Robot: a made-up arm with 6 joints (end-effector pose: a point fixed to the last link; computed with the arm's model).
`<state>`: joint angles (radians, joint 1 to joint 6).
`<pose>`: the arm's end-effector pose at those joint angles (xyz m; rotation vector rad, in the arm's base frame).
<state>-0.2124 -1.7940 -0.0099 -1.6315 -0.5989 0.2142</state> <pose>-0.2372 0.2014 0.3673 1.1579 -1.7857 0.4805</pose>
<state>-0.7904 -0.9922 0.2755 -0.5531 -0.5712 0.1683</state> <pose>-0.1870 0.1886 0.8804 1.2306 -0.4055 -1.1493</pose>
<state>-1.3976 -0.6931 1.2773 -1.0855 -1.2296 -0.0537</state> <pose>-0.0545 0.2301 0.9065 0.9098 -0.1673 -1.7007</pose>
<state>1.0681 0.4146 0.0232 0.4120 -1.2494 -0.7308</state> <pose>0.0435 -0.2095 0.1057 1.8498 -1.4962 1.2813</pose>
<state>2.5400 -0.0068 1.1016 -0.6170 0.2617 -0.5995</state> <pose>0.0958 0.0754 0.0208 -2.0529 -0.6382 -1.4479</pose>
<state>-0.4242 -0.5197 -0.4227 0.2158 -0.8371 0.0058</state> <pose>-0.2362 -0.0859 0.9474 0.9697 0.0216 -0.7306</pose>
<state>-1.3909 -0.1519 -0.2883 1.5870 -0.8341 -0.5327</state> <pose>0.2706 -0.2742 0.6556 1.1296 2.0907 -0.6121</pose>
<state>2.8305 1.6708 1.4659 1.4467 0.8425 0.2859</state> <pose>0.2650 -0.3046 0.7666 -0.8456 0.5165 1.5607</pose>
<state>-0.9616 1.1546 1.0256 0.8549 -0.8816 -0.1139</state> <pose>-0.2336 -0.0528 0.5218 -2.4451 0.0731 0.3581</pose>
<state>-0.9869 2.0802 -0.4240 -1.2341 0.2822 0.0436</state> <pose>-0.1530 -0.3519 0.6305 0.4103 0.7494 1.7883</pose>
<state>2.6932 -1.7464 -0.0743 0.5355 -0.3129 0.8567</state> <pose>-0.0622 0.5628 0.3473 -2.1273 1.4741 -0.3145</pose>
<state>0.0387 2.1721 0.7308 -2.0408 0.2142 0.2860</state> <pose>-0.2098 -0.2774 0.0983 1.1694 -0.5260 1.4010</pose>
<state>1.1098 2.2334 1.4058 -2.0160 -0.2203 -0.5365</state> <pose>0.2049 -0.1816 0.1228 -0.5853 -2.7781 1.2771</pose>
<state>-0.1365 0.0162 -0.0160 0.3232 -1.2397 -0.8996</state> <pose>-0.2306 -0.3750 0.4789 1.4428 -0.5242 0.4020</pose>
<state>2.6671 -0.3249 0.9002 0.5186 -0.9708 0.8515</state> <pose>0.2325 -0.0958 0.1898 1.1447 -0.3084 2.2352</pose>
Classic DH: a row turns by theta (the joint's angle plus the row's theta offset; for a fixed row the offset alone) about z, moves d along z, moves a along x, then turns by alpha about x. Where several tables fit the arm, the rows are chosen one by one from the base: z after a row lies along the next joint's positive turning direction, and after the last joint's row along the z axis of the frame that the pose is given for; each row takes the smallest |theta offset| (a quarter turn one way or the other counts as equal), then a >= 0, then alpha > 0; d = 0 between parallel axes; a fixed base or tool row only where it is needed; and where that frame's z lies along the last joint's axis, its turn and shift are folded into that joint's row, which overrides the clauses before.
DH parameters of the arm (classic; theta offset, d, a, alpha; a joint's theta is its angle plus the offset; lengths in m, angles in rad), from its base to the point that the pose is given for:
base (fixed): 0.234 0.4869 0.0098 1.7386
joint 1: -1.531 -0.0174 0.0012 -1.3402
joint 2: -0.9209 -0.8709 -0.0738 0.3418
joint 3: -0.852 0.7512 -0.0004 1.3407
joint 4: 0.9349 -0.0779 0.1639 -1.9732
joint 5: 1.135 -0.0407 -0.0543 0.6078
joint 6: -1.0396 -0.5034 -0.1221 -2.7046
tool (fixed): -1.3453 -0.2824 0 0

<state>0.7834 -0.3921 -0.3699 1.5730 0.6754 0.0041</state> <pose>-0.3448 0.0472 0.8116 1.5197 0.1773 -1.5260</pose>
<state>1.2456 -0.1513 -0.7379 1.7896 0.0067 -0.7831</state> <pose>-0.4109 -0.1903 0.4088 1.2299 -0.2684 -0.0294</pose>
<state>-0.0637 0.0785 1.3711 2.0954 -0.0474 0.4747</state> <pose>0.0363 -0.3017 0.7071 1.3733 2.0141 0.8157</pose>
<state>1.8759 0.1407 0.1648 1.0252 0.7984 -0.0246</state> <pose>-0.3450 -0.2296 0.1688 2.6093 0.5261 0.3699</pose>
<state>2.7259 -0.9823 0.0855 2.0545 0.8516 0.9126</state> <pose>-0.3299 0.3380 0.4018 -3.0241 0.0609 0.6268</pose>
